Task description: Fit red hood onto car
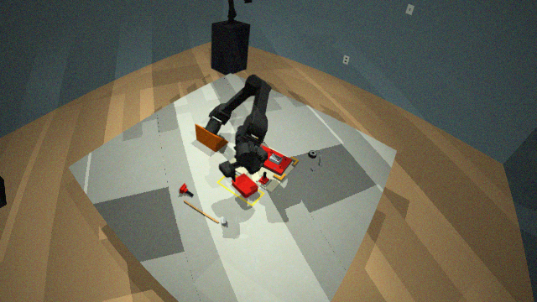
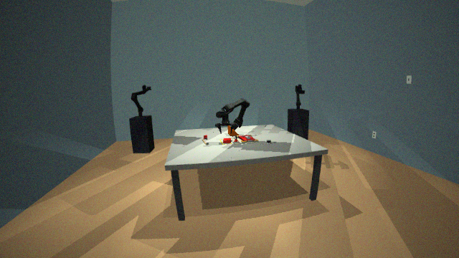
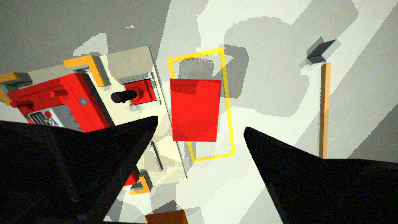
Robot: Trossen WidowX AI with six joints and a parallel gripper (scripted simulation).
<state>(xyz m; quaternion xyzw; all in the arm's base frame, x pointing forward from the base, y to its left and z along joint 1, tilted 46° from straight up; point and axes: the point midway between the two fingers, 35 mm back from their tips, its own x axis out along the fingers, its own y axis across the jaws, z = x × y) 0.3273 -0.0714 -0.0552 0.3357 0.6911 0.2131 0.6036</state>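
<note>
My gripper tip is now 10 mm to the right of the red hood and 60 mm above it. From my gripper tip the other things lie so: grey engine block 10 mm behind, 210 mm to the left, 50 mm below; then wooden-handled hammer 30 mm behind, 210 mm to the right, 70 mm below; then wrench 130 mm ahead, 410 mm to the left, 70 mm below.
</note>
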